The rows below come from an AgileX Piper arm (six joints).
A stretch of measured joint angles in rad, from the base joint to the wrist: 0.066, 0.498, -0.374, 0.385, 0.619, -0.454; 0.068, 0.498, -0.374, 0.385, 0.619, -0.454; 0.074, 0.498, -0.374, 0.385, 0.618, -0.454; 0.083, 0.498, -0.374, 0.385, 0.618, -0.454; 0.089, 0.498, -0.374, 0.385, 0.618, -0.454; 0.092, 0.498, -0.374, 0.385, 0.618, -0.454; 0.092, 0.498, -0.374, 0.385, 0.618, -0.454; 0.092, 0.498, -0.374, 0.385, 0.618, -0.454; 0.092, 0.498, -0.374, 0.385, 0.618, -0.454; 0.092, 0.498, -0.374, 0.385, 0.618, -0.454; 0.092, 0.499, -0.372, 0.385, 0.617, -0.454; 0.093, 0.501, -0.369, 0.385, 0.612, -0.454; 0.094, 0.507, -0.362, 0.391, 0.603, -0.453; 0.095, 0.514, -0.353, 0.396, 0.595, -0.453; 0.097, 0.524, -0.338, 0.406, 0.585, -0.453; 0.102, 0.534, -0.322, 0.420, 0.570, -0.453; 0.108, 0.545, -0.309, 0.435, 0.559, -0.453; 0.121, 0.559, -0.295, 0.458, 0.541, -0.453; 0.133, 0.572, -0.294, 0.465, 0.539, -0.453; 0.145, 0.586, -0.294, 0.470, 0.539, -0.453; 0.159, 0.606, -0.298, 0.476, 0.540, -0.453; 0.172, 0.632, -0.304, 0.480, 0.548, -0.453; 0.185, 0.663, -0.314, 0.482, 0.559, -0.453; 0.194, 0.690, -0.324, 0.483, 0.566, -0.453
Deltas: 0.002, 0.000, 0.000, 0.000, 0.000, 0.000; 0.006, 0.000, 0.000, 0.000, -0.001, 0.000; 0.009, 0.000, 0.000, 0.000, 0.000, 0.000; 0.006, 0.000, 0.000, 0.000, 0.000, 0.000; 0.003, 0.000, 0.000, 0.000, 0.000, 0.000; 0.000, 0.000, 0.000, 0.000, 0.000, 0.000; 0.000, 0.000, 0.000, 0.000, 0.000, 0.000; 0.000, 0.000, 0.000, 0.000, 0.000, 0.000; 0.000, 0.000, 0.000, 0.000, 0.000, 0.000; 0.000, 0.001, 0.002, 0.000, -0.001, 0.000; 0.001, 0.002, 0.003, 0.000, -0.005, 0.000; 0.001, 0.006, 0.007, 0.006, -0.009, 0.001; 0.001, 0.007, 0.009, 0.005, -0.008, 0.000; 0.002, 0.010, 0.015, 0.010, -0.010, 0.000; 0.005, 0.010, 0.016, 0.014, -0.015, 0.000; 0.006, 0.011, 0.013, 0.015, -0.011, 0.000; 0.013, 0.014, 0.014, 0.023, -0.018, 0.000; 0.012, 0.013, 0.001, 0.007, -0.002, 0.000; 0.012, 0.014, 0.000, 0.005, 0.000, 0.000; 0.014, 0.020, -0.004, 0.006, 0.001, 0.000; 0.013, 0.026, -0.006, 0.004, 0.008, 0.000; 0.013, 0.031, -0.010, 0.002, 0.011, 0.000; 0.009, 0.027, -0.010, 0.001, 0.007, 0.000
